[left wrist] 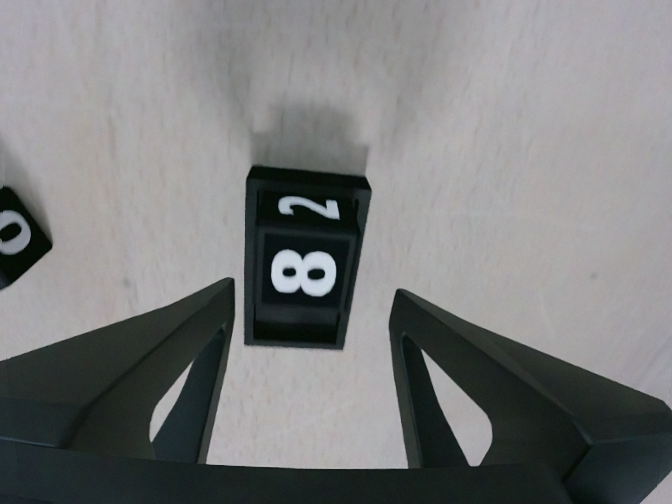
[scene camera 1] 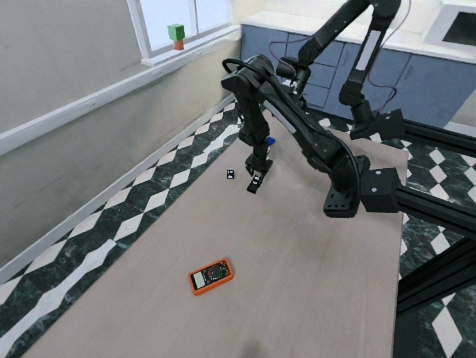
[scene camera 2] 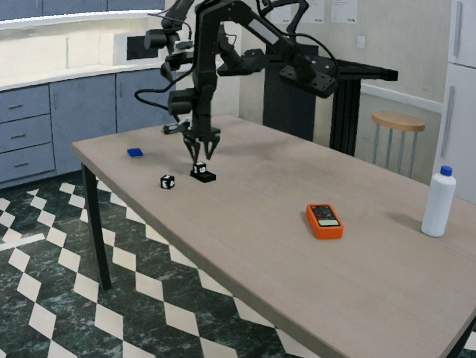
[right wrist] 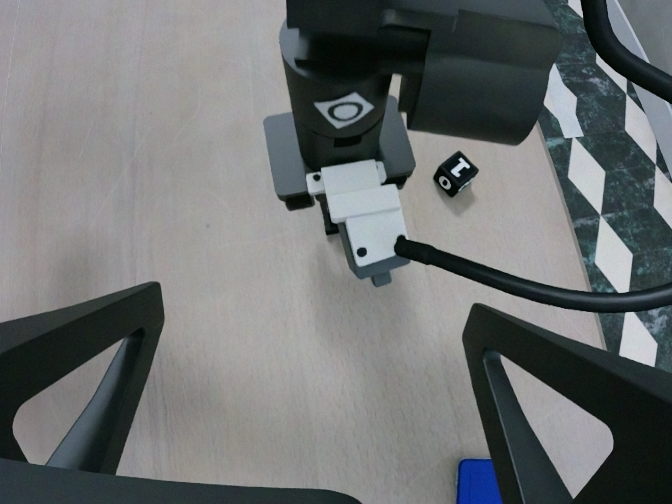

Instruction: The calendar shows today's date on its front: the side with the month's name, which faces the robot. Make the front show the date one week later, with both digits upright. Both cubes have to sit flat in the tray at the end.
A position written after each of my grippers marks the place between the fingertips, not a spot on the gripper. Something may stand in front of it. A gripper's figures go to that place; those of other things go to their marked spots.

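There's a black calendar tray [left wrist: 262,330] that's 170 mm from the lens, while my left gripper [left wrist: 314,301] is 120 mm from the lens. A black number cube [left wrist: 306,249] is 110 mm from the lens, so the black number cube is nearer to the lens than the black calendar tray. As for the black number cube and the black calendar tray, their marked spots are 70 mm apart.
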